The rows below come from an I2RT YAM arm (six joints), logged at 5 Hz.
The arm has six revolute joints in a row. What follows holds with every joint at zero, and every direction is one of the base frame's.
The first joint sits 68 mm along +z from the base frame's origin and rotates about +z.
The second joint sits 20 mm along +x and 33.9 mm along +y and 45.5 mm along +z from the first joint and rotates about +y.
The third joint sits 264 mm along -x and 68.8 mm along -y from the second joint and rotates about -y.
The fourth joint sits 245 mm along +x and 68.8 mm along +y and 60 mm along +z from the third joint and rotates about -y.
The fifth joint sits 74 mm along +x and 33.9 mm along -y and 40.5 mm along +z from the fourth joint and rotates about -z.
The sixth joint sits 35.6 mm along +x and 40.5 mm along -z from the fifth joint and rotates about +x.
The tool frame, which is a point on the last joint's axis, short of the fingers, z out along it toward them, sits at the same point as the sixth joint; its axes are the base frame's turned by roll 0, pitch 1.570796 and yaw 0 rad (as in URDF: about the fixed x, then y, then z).
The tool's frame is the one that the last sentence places.
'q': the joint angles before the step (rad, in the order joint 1, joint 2, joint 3, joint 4, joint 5, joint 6). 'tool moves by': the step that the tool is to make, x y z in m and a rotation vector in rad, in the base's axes. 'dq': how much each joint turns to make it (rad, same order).
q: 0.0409, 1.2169, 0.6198, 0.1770, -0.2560, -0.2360
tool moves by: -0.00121, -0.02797, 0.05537, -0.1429, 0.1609, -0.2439
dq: -0.0777, -0.0382, 0.2691, -0.4756, 0.2143, -0.0446
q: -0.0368, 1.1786, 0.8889, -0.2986, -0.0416, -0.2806
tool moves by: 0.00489, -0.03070, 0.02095, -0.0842, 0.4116, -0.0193
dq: -0.1101, 0.1603, 0.3156, -0.5628, 0.0238, -0.1480
